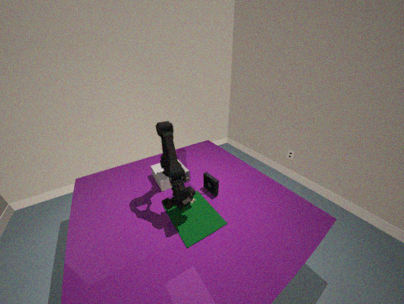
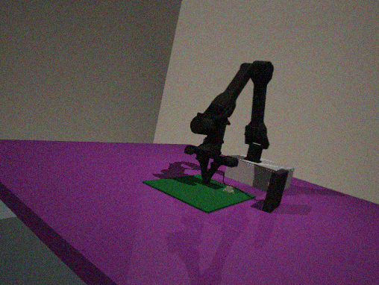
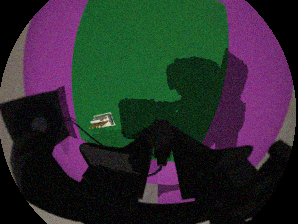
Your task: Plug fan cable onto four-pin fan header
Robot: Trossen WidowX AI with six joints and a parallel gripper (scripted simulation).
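The header lies 90 mm to the left of my gripper tip and 20 mm below it. Also, from my gripper tip: black fan 230 mm to the left, 40 mm above, 10 mm ahead; then green board 80 mm ahead, 30 mm to the left, 30 mm below; then dark plug 10 mm behind, 10 mm above.
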